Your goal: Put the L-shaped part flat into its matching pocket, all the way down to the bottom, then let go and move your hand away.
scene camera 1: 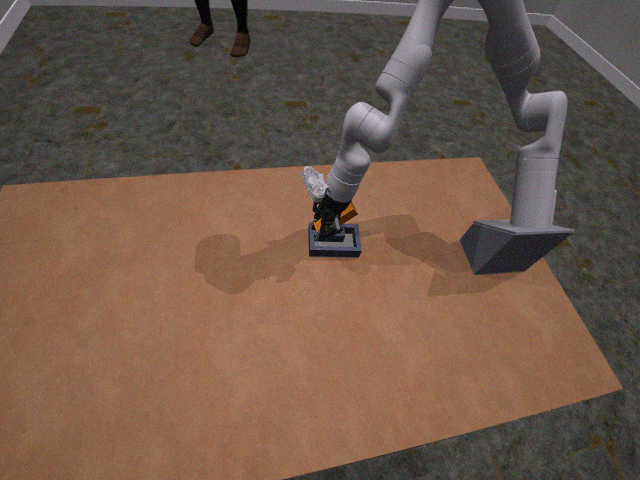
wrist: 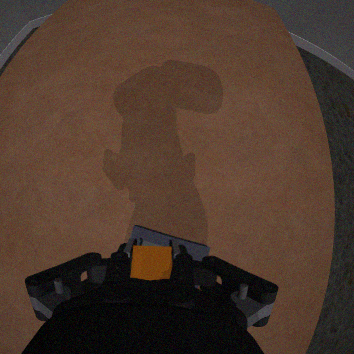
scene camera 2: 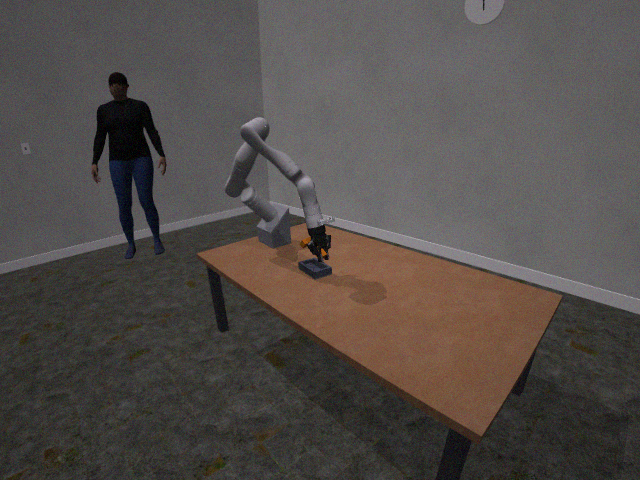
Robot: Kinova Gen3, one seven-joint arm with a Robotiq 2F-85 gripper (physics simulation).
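Seen in the pictures: gripper, fingertip midpoint: (scene camera 1: pixel 316 234) (wrist: pixel 152 248) (scene camera 2: pixel 324 261); arm's base at its link origin: (scene camera 1: pixel 529 225) (scene camera 2: pixel 271 215).
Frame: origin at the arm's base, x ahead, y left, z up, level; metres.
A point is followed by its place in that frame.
Note:
The orange L-shaped part (scene camera 1: pixel 350 212) @[x 0.473, y -0.089, z -0.003 m] (scene camera 2: pixel 306 242) @[x 0.486, y -0.135, z -0.006 m] (wrist: pixel 151 263) @[x 0.543, y -0.093, z -0.049 m] is between my fingers, tilted, with one arm sticking up toward the robot's base side. My gripper (scene camera 1: pixel 328 235) @[x 0.549, y -0.091, z -0.089 m] (scene camera 2: pixel 322 257) @[x 0.549, y -0.091, z -0.089 m] (wrist: pixel 152 248) @[x 0.549, y -0.091, z -0.089 m] is shut on it and leans over the dark blue-grey pocket tray (scene camera 1: pixel 334 253) @[x 0.500, y -0.054, z -0.135 m] (scene camera 2: pixel 309 272) @[x 0.513, y -0.147, z -0.136 m] (wrist: pixel 172 239). In scene camera 1 the fingertips are over the tray's left and middle part. The part does not lie flat in the pocket. Its lower end is mostly hidden by the fingers, and whether it touches the tray cannot be told. In the wrist view the tray's far edge shows, turned slightly relative to the fingers.
The tray stands on the brown table (scene camera 1: pixel 310 361) @[x 0.612, y 0.213, z -0.156 m] (scene camera 2: pixel 423 320) @[x 1.056, y -0.096, z -0.155 m] (wrist: pixel 260 150) @[x 0.702, y -0.231, z -0.156 m]. The robot's grey base block (scene camera 1: pixel 511 250) @[x 0.069, y 0.055, z -0.026 m] (scene camera 2: pixel 275 232) @[x 0.100, y -0.044, z -0.068 m] stands at the right in scene camera 1. A standing person (scene camera 2: pixel 126 134) is beyond the table. The arm's shadow falls across the tabletop.

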